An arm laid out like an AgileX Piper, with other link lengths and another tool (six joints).
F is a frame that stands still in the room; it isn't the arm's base.
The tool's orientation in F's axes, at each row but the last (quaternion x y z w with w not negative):
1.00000, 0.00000, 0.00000, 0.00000
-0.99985, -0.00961, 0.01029, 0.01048
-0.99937, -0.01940, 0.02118, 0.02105
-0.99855, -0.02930, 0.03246, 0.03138
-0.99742, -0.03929, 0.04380, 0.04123
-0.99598, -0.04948, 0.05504, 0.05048
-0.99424, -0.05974, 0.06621, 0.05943
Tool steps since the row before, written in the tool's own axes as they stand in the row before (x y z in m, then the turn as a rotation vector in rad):
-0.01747, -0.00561, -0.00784, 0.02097, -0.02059, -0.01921
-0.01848, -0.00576, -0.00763, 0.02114, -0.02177, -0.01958
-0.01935, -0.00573, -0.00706, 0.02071, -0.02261, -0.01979
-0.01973, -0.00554, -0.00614, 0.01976, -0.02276, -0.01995
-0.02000, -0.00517, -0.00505, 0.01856, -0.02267, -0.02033
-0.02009, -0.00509, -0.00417, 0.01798, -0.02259, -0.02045
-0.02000, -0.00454, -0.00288, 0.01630, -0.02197, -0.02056
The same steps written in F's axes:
-0.01747, 0.00561, 0.00784, 0.02097, 0.02059, 0.01921
-0.01842, 0.00524, 0.00813, 0.02112, 0.02177, 0.01960
-0.01923, 0.00466, 0.00810, 0.02067, 0.02258, 0.01986
-0.01956, 0.00395, 0.00772, 0.01973, 0.02266, 0.02009
-0.01979, 0.00310, 0.00714, 0.01858, 0.02244, 0.02056
-0.01987, 0.00255, 0.00677, 0.01803, 0.02229, 0.02073
-0.01979, 0.00162, 0.00590, 0.01646, 0.02146, 0.02097

